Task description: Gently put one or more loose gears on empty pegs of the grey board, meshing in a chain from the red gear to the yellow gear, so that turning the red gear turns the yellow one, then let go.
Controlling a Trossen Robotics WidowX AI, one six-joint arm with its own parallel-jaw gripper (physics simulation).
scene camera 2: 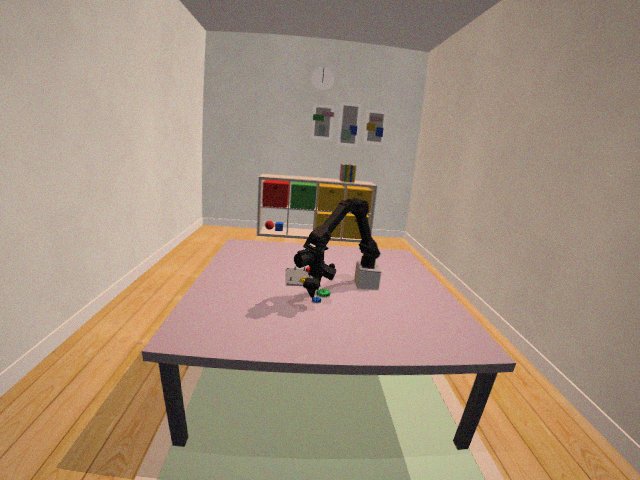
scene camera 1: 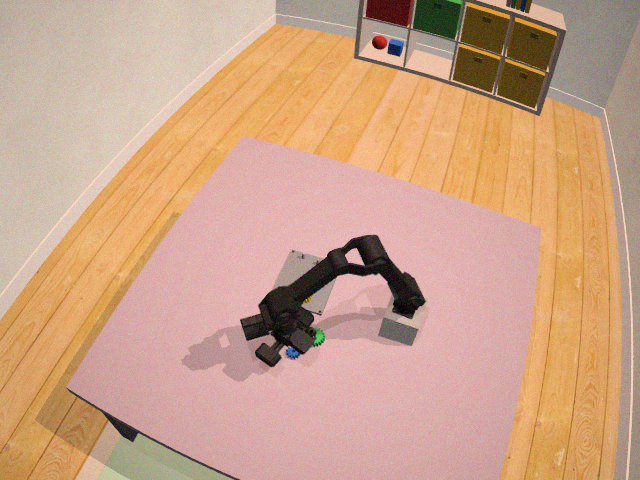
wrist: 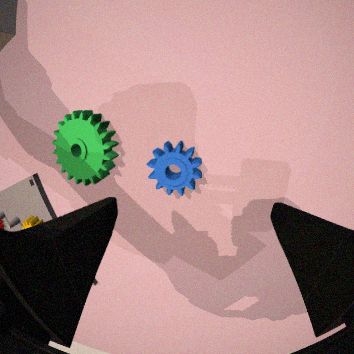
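Pixels of known places: gripper, fingertip midpoint: [scene camera 2: 314,292] [scene camera 1: 287,348] [wrist: 198,208]; arm's base, origin of the base link: [scene camera 2: 367,265] [scene camera 1: 405,306].
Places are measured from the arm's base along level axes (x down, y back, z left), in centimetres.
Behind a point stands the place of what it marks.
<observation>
My gripper [scene camera 1: 285,347] @[x 5.2, y -26.3, z 23.8 cm] [scene camera 2: 315,291] @[x 5.2, y -26.3, z 23.8 cm] [wrist: 198,208] @[x 5.2, y -26.3, z 23.8 cm] is open and empty, low over the table beside the loose gears. The small blue gear [scene camera 1: 293,352] @[x 8.9, y -24.8, z 22.8 cm] [scene camera 2: 316,299] @[x 9.0, y -25.4, z 23.2 cm] [wrist: 186,165] @[x 9.1, y -24.9, z 23.1 cm] lies flat, ahead of the gap between the fingertips in the wrist view. The larger green gear [scene camera 1: 318,337] @[x 9.1, y -20.6, z 14.5 cm] [scene camera 2: 323,292] @[x 8.7, y -22.1, z 16.3 cm] [wrist: 96,150] @[x 9.1, y -22.5, z 16.4 cm] lies flat beside it, apart from it. The grey board [scene camera 1: 290,271] @[x 9.8, y -38.4, z -4.9 cm] [scene camera 2: 290,276] @[x 10.0, y -38.8, z -2.6 cm] [wrist: 24,199] @[x 9.8, y -25.9, z 2.1 cm] bears the yellow gear [scene camera 1: 308,298] @[x 8.3, y -28.7, z 3.3 cm] [scene camera 2: 303,280] @[x 8.6, y -31.9, z 4.4 cm] [wrist: 33,221] @[x 8.8, y -28.6, z 3.5 cm] and the red gear [scene camera 2: 308,268] @[x 8.3, y -29.8, z -11.3 cm] [wrist: 1,224] @[x 9.4, y -29.7, z -9.7 cm]. The arm and left finger hide much of the board; some pegs show.
The arm's grey base block [scene camera 1: 398,329] @[x 3.9, y 0.5, z 5.7 cm] [scene camera 2: 367,277] @[x 4.1, y -0.5, z 5.7 cm] stands on the pink table [scene camera 1: 413,413] @[x 10.6, y 14.3, z 27.2 cm] [scene camera 2: 330,335] @[x 10.6, y -20.0, z 48.8 cm], right of the gears in the scene views. The arm arches over the board. A shelf unit [scene camera 1: 356,38] [scene camera 2: 258,206] stands beyond the table.
</observation>
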